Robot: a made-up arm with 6 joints. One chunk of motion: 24 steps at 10 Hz.
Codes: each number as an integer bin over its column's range. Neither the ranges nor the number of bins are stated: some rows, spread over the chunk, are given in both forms.
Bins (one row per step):
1: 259 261 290 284 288 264
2: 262 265 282 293 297 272
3: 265 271 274 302 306 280
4: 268 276 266 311 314 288
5: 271 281 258 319 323 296
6: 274 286 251 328 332 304
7: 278 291 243 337 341 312
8: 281 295 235 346 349 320
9: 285 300 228 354 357 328
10: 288 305 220 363 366 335
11: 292 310 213 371 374 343
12: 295 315 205 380 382 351
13: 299 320 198 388 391 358
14: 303 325 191 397 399 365
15: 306 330 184 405 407 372
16: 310 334 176 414 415 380
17: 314 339 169 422 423 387
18: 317 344 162 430 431 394
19: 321 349 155 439 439 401
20: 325 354 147 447 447 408
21: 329 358 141 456 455 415
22: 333 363 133 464 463 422
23: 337 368 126 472 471 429
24: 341 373 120 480 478 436
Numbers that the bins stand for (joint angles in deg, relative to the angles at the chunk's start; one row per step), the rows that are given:
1: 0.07 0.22 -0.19 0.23 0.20 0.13
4: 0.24 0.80 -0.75 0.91 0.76 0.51
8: 0.50 1.55 -1.48 1.80 1.51 1.01
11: 0.71 2.13 -2.00 2.44 2.05 1.37
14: 0.93 2.72 -2.51 3.10 2.59 1.71
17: 1.14 3.27 -3.03 3.74 3.11 2.06
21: 1.44 4.01 -3.69 4.60 3.79 2.50
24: 1.67 4.60 -4.18 5.21 4.29 2.83
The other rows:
2: 0.13 0.37 -0.38 0.45 0.39 0.26
3: 0.19 0.61 -0.57 0.68 0.59 0.38
5: 0.30 1.00 -0.94 1.12 0.95 0.63
6: 0.36 1.19 -1.11 1.34 1.15 0.76
7: 0.44 1.39 -1.29 1.57 1.34 0.88
9: 0.58 1.74 -1.65 2.01 1.68 1.14
10: 0.64 1.94 -1.83 2.23 1.88 1.24
12: 0.77 2.33 -2.19 2.67 2.22 1.50
13: 0.85 2.52 -2.35 2.87 2.42 1.60
15: 0.99 2.92 -2.68 3.30 2.76 1.82
16: 1.07 3.07 -2.87 3.53 2.93 1.95
18: 1.20 3.46 -3.20 3.94 3.28 2.17
19: 1.28 3.66 -3.36 4.17 3.45 2.28
20: 1.36 3.86 -3.55 4.37 3.62 2.39
22: 1.52 4.21 -3.88 4.80 3.97 2.61
23: 1.59 4.40 -4.04 5.01 4.14 2.72

